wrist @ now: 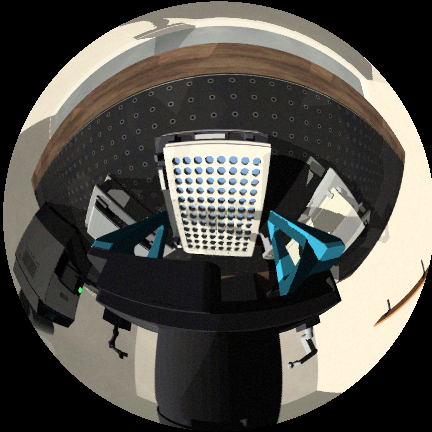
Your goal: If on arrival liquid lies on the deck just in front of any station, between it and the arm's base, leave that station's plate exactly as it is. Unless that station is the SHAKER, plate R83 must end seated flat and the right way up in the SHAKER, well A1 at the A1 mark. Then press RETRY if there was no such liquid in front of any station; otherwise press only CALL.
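Frame: origin at the arm's base, x left, y back, z up, level; millimetres.
Seen in the pictures: gripper, fingertip midpoint: [218,215].
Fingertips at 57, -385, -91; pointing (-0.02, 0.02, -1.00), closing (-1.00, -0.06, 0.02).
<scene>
A point is followed by its place in that frame, as x, y, z.
A white plate [215,202] @(60, -397, -95) with rows of round blue-looking wells lies face up at the middle of the wrist view, over a dark station [163,137] @(109, -452, -113) whose edges show behind it and at its left. My gripper [218,215] @(57, -385, -91) is open, its two teal fingers apart on either side of the near half of the plate, with no contact to be seen. Whether the fingers are level with the plate is hard to tell. The plate's label and A1 mark cannot be read. Part of the deck nearest the arm's base is hidden by the gripper body, and no liquid can be made out.
A grey-white station [103,222] @(229, -345, -115) stands at the left, and another pale station [334,212] @(-77, -400, -87) at the right. A dark boxy instrument [44,262] @(486, -285, -2) with a green light is at the far left. The perforated black deck [201,115] @(81, -474, -168) has a wooden border [220,60] @(65, -568, -181) behind it. No button labels are legible.
</scene>
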